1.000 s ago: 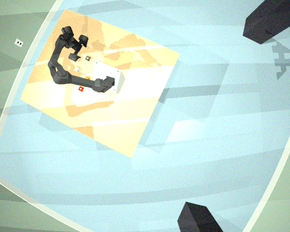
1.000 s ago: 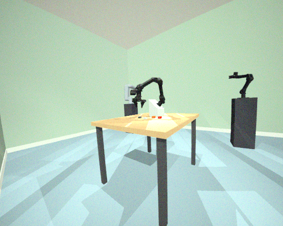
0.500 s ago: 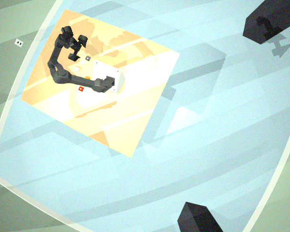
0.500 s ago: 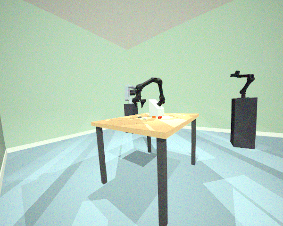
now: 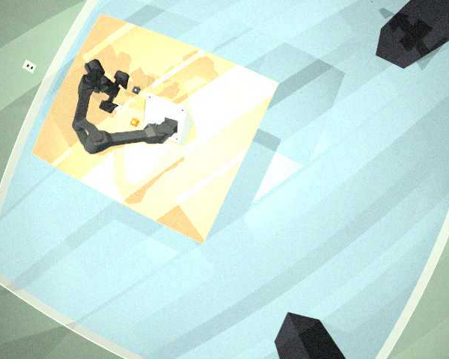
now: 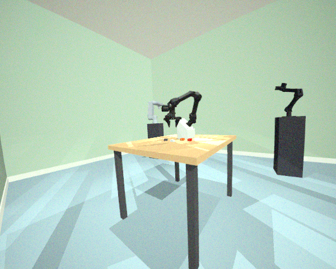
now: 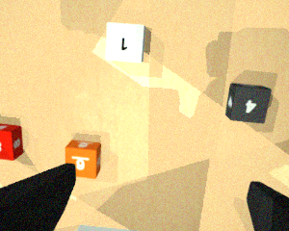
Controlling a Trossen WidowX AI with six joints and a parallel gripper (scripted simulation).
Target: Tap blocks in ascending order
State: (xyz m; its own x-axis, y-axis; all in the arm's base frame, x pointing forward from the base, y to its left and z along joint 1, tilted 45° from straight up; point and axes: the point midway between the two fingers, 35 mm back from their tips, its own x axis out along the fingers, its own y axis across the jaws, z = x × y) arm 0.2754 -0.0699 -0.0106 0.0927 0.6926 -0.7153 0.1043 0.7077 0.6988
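The white block lies 70 mm ahead of my gripper tip, 30 mm to the left of it and 120 mm below it. Also, from my gripper tip: dark grey block: 10 mm ahead, 80 mm to the right, 120 mm below; then red block: 30 mm behind, 170 mm to the left, 120 mm below; then orange block: 50 mm behind, 80 mm to the left, 120 mm below.
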